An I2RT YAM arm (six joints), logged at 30 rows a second.
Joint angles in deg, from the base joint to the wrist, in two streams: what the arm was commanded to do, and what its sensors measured. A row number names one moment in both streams.
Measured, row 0:
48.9, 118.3, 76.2, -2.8, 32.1, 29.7
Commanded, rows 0 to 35:
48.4, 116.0, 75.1, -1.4, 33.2, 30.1
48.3, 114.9, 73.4, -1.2, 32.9, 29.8
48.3, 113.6, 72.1, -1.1, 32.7, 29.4
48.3, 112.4, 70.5, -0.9, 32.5, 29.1
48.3, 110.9, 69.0, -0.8, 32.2, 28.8
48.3, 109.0, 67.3, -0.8, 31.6, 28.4
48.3, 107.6, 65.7, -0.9, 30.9, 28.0
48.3, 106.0, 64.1, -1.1, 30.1, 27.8
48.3, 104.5, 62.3, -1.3, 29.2, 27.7
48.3, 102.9, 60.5, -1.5, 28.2, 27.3
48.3, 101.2, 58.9, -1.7, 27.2, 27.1
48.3, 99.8, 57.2, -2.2, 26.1, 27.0
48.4, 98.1, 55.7, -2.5, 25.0, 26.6
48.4, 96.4, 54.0, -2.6, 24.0, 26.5
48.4, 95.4, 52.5, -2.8, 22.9, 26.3
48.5, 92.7, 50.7, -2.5, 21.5, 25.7
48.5, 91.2, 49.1, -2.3, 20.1, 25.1
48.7, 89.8, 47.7, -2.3, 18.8, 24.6
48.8, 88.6, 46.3, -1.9, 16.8, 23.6
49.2, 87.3, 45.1, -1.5, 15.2, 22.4
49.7, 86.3, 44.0, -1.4, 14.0, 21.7
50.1, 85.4, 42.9, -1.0, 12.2, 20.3
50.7, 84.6, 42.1, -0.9, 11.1, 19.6
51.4, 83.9, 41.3, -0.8, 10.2, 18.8
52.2, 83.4, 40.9, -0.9, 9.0, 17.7
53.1, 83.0, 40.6, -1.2, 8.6, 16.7
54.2, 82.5, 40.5, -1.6, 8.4, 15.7
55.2, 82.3, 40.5, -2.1, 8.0, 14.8
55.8, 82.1, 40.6, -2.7, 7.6, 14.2
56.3, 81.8, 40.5, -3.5, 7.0, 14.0
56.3, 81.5, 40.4, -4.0, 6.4, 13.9
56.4, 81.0, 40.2, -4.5, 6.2, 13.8
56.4, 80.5, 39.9, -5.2, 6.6, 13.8
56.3, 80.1, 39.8, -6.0, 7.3, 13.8
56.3, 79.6, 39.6, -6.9, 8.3, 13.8
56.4, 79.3, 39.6, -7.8, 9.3, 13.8
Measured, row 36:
55.9, 82.9, 39.8, -5.4, 8.9, 15.7
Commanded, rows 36 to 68:
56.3, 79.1, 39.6, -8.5, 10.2, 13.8
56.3, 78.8, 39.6, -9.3, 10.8, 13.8
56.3, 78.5, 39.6, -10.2, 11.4, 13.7
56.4, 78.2, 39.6, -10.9, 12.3, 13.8
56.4, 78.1, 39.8, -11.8, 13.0, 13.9
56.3, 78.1, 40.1, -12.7, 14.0, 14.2
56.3, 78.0, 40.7, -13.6, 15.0, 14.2
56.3, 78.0, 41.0, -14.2, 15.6, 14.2
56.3, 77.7, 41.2, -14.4, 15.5, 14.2
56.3, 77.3, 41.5, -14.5, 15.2, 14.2
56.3, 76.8, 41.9, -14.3, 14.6, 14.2
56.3, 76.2, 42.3, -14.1, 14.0, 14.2
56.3, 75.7, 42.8, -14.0, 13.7, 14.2
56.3, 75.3, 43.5, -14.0, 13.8, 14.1
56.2, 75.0, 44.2, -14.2, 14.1, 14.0
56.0, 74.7, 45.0, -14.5, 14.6, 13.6
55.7, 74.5, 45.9, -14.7, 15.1, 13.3
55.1, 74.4, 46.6, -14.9, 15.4, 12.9
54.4, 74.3, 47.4, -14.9, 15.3, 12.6
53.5, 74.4, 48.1, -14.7, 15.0, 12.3
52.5, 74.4, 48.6, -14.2, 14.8, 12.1
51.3, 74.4, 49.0, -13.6, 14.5, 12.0
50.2, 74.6, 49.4, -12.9, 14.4, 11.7
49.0, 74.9, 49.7, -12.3, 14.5, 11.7
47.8, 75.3, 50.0, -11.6, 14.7, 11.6
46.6, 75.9, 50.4, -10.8, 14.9, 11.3
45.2, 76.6, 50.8, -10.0, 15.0, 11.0
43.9, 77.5, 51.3, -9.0, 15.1, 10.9
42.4, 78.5, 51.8, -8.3, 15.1, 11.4
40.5, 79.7, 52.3, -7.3, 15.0, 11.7
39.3, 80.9, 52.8, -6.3, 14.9, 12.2
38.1, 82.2, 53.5, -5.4, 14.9, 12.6
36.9, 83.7, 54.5, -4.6, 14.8, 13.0
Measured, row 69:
40.9, 79.7, 49.9, -10.7, 13.9, 12.1
